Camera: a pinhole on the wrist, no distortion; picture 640 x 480 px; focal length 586.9 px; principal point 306.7 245.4 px. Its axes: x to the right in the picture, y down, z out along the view. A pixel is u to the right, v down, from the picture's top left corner.
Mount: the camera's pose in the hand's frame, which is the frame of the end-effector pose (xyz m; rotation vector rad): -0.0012 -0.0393 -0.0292 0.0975 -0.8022 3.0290
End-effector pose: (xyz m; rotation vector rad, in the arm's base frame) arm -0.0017 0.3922 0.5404 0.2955 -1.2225 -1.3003
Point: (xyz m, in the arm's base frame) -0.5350 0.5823 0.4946
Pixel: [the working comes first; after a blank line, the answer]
In the camera's frame: 0.1070 -0.0543 0.5638

418 189
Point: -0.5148 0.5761 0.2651
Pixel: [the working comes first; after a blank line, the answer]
In the camera's frame: 0.2178 0.1467 0.5421

543 404
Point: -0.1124 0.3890 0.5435
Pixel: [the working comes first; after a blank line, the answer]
In the camera's frame: -0.0204 -0.0401 0.1145

202 40
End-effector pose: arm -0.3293 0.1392 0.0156 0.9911 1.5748 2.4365
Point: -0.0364 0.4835 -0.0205
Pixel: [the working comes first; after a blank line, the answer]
In the camera's frame: 0.1404 -0.1579 0.4231

501 26
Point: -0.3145 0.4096 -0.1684
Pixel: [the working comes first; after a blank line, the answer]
In the camera's frame: 0.0066 0.1068 0.2940

320 459
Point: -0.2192 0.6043 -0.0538
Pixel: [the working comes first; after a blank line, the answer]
In the camera's frame: -0.0345 -0.0381 0.4875

265 200
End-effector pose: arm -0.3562 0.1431 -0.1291 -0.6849 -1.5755 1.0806
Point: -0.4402 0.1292 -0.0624
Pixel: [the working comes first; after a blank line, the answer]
In the camera's frame: -0.0347 -0.0401 0.1080

118 27
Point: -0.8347 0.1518 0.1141
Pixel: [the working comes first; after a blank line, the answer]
In the camera's frame: -0.2170 -0.1293 0.4902

47 91
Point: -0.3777 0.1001 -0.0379
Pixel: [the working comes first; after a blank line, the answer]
In the camera's frame: -0.0060 0.0216 0.0811

263 402
